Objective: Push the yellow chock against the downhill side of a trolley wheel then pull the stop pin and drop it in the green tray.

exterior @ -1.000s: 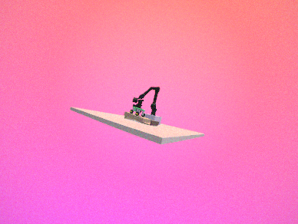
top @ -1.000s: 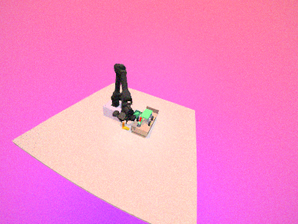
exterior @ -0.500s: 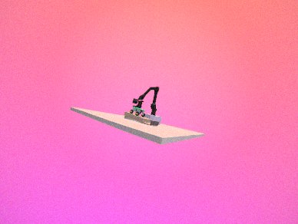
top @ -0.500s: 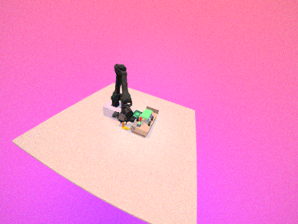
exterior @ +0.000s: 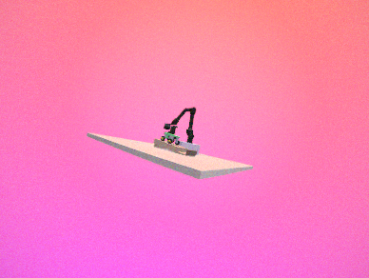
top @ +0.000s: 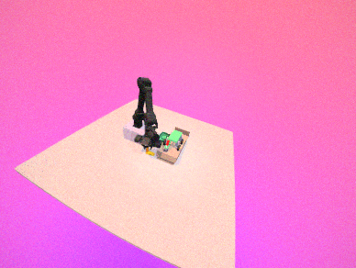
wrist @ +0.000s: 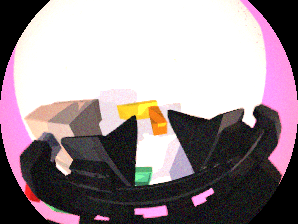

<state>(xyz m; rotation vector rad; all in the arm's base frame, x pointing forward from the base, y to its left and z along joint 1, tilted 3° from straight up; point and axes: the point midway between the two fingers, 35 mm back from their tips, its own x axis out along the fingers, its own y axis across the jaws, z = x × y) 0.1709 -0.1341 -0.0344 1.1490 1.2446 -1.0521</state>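
My gripper tip is now 2 cm short of the yellow chock, 1 cm to the right of it and 2 cm above it. From my gripper tip the other things lie so: trolley 15 cm ahead, 12 cm to the left, 7 cm above; red-headed stop pin 13 cm ahead, 2 cm to the left, 9 cm above.
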